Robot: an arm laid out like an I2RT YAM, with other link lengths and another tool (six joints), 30 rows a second.
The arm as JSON. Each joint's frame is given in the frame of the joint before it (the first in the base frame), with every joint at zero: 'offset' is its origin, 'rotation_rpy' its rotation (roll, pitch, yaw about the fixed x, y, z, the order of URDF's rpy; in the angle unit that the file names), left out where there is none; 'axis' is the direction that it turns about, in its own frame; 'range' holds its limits. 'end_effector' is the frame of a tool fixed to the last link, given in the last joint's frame.
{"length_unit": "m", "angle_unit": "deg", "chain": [
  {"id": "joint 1", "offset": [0.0, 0.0, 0.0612], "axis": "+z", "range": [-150.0, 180.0]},
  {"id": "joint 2", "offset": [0.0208, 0.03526, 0.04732], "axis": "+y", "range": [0.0, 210.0]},
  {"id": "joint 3", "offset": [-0.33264, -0.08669, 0.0], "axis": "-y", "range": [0.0, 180.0]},
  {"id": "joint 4", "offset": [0.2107, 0.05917, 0.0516], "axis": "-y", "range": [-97.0, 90.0]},
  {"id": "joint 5", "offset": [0.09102, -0.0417, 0.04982], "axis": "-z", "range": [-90.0, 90.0]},
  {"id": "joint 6", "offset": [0.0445, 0.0, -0.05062], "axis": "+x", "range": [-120.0, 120.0]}
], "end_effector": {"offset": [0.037, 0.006, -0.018], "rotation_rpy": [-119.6, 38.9, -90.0]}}
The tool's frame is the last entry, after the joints.
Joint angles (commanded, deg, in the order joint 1, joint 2, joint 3, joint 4, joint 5, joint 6), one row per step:
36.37, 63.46, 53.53, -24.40, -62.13, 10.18
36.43, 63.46, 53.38, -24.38, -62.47, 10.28
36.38, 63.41, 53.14, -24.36, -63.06, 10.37
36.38, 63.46, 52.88, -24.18, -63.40, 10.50
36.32, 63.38, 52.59, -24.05, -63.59, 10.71
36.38, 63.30, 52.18, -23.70, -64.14, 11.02
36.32, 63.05, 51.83, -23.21, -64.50, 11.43
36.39, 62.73, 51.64, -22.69, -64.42, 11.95
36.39, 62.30, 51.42, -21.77, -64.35, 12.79
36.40, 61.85, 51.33, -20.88, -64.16, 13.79
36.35, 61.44, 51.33, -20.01, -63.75, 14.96
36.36, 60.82, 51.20, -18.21, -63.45, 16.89
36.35, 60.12, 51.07, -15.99, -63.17, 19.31
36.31, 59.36, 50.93, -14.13, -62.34, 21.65
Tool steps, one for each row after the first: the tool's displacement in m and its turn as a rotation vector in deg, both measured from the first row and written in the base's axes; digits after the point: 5 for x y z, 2 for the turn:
-0.00069, -0.00004, -0.00049, 0.06, 0.31, 0.31
-0.00166, -0.00056, -0.00113, 0.20, 0.73, 0.73
-0.00197, -0.00056, -0.00207, 0.25, 1.07, 0.97
-0.00248, -0.00101, -0.00299, 0.25, 1.40, 1.01
-0.00358, -0.00122, -0.00391, 0.44, 1.86, 1.45
-0.00452, -0.00186, -0.00396, 0.73, 2.05, 1.59
-0.00530, -0.00214, -0.00323, 0.95, 1.98, 1.47
-0.00592, -0.00251, -0.00165, 1.39, 1.83, 1.22
-0.00646, -0.00283, 0.00061, 1.82, 1.70, 0.85
-0.00647, -0.00307, 0.00314, 2.15, 1.64, 0.19
-0.00679, -0.00316, 0.00740, 2.98, 1.53, -0.46
-0.00720, -0.00330, 0.01284, 4.04, 1.52, -1.19
-0.00753, -0.00382, 0.01755, 4.82, 1.54, -2.42

